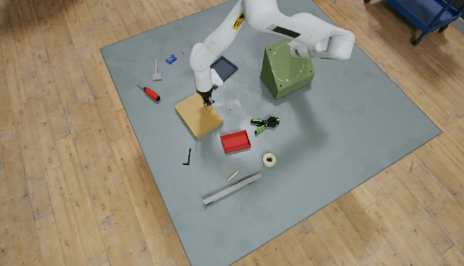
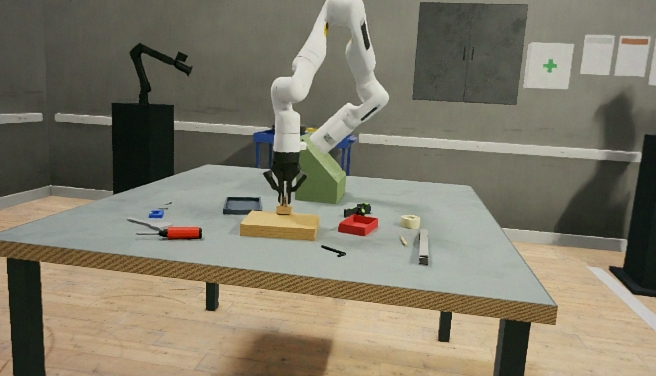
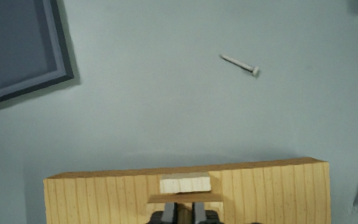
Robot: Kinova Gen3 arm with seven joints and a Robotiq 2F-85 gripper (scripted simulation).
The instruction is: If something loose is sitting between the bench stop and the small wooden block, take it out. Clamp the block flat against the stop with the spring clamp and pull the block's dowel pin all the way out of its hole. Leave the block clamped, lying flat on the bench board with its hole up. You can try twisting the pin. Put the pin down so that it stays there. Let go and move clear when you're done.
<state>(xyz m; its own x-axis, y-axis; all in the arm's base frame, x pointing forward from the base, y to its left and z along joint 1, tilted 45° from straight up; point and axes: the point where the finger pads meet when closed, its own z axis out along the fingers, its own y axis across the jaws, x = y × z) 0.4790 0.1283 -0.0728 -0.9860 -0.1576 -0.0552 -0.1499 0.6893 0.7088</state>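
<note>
My hand is 50 mm short of the bench board, 10 mm to the right of it and 50 mm above it. The rest, counted from my hand: small wooden block 30 mm below; dowel pin 20 mm below; red tray 50 mm behind, 210 mm to the left, 70 mm below.
</note>
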